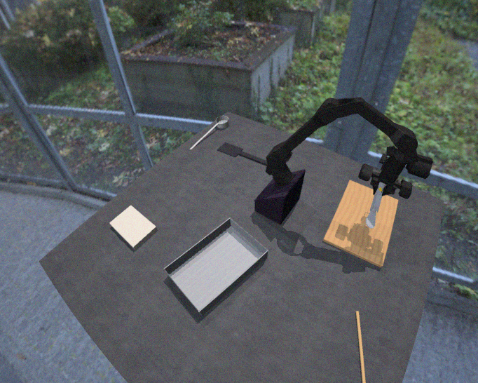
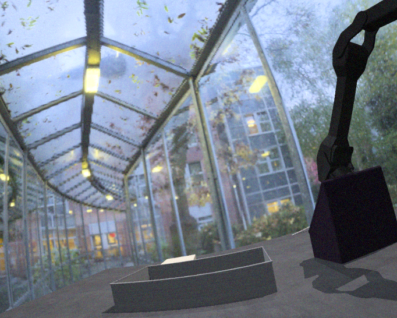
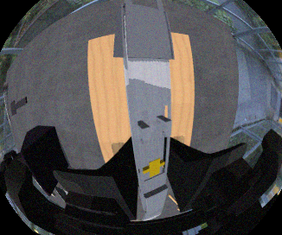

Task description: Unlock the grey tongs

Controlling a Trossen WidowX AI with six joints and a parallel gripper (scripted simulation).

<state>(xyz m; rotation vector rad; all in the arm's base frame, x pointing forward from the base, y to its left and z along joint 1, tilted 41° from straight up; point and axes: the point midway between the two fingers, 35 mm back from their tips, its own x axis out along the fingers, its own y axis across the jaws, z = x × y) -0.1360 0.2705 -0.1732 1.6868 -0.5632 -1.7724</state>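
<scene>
My gripper tip is 14 cm above the wooden board. The rest, counted from my gripper tip: spatula 64 cm to the right, 15 cm below; then grey roasting tin 52 cm ahead, 33 cm to the right, 12 cm below; then yellow lock piece 4 cm above.
</scene>
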